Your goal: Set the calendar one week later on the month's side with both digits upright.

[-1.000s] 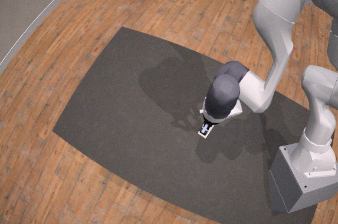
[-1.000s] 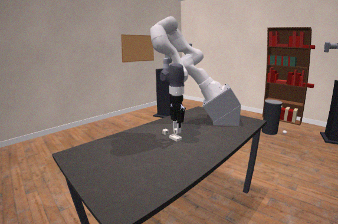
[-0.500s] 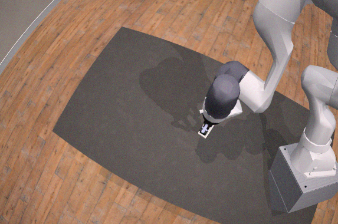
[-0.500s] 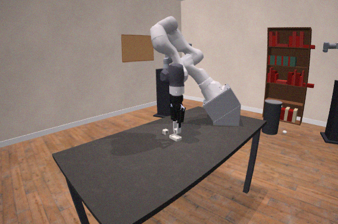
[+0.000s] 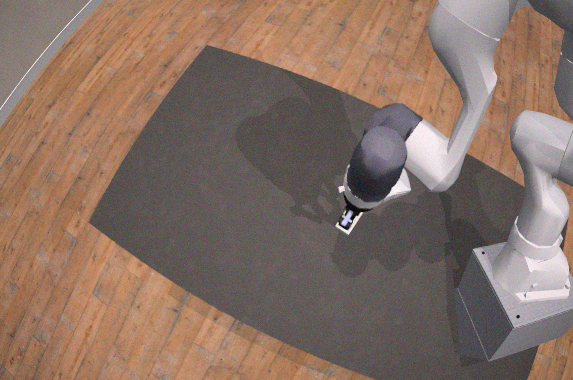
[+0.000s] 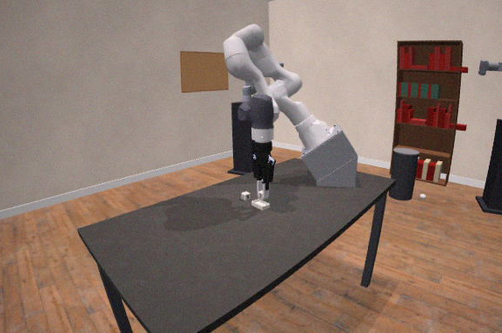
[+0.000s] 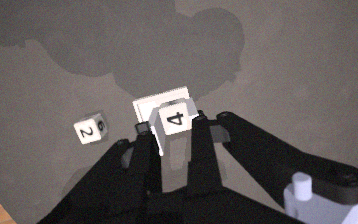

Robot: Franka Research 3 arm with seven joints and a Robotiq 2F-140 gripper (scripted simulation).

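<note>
My hand is 1 cm past the white tray, 2 cm to the left of it and 8 cm above it. Also, from my hand: white cube (3 cm below).
</note>
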